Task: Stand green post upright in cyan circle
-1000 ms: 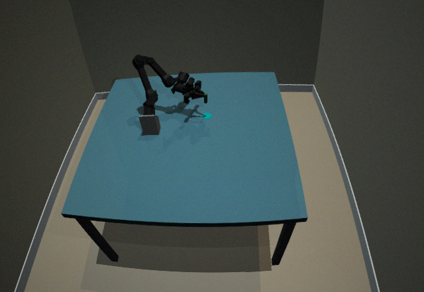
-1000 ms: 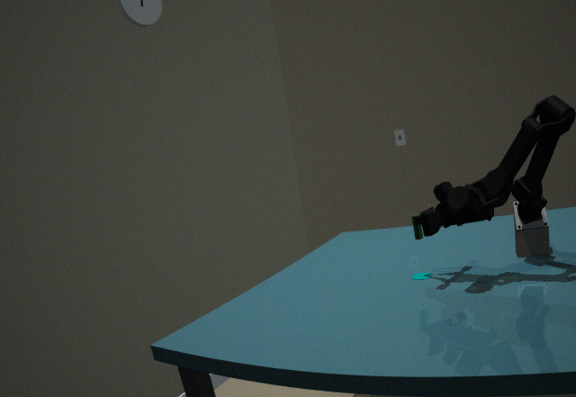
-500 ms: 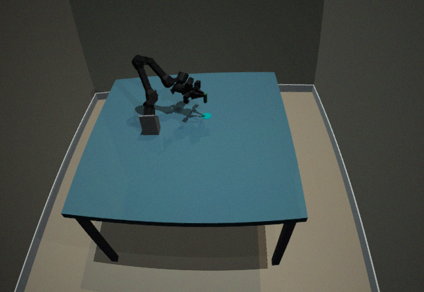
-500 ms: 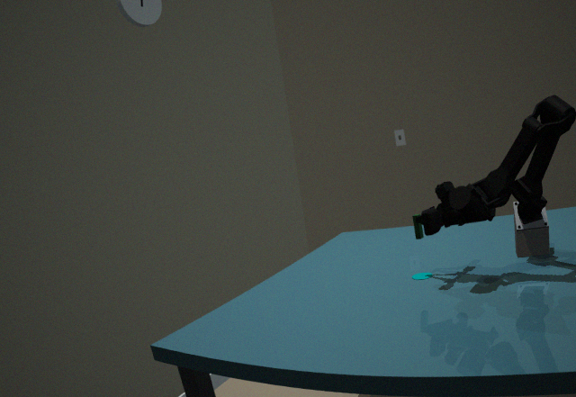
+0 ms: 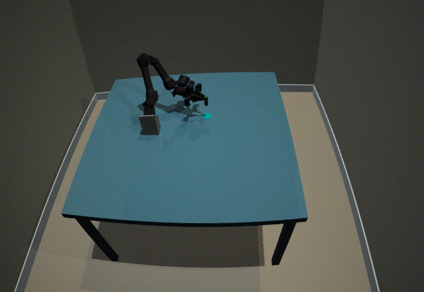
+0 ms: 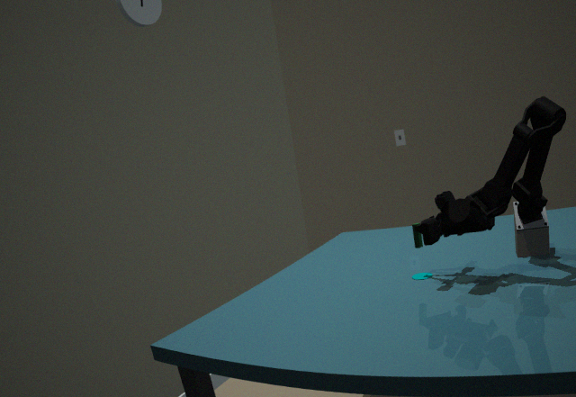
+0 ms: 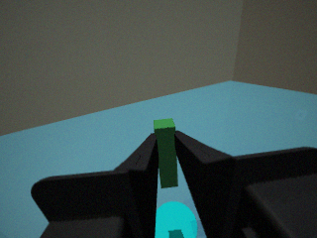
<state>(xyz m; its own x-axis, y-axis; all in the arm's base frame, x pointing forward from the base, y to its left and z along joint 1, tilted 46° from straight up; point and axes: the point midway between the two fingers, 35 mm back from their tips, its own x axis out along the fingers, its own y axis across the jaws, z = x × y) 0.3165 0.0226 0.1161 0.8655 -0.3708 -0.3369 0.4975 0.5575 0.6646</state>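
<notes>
Now: the cyan circle 140 mm below my gripper tip. Round my gripper tip: green post 20 mm below.
</notes>
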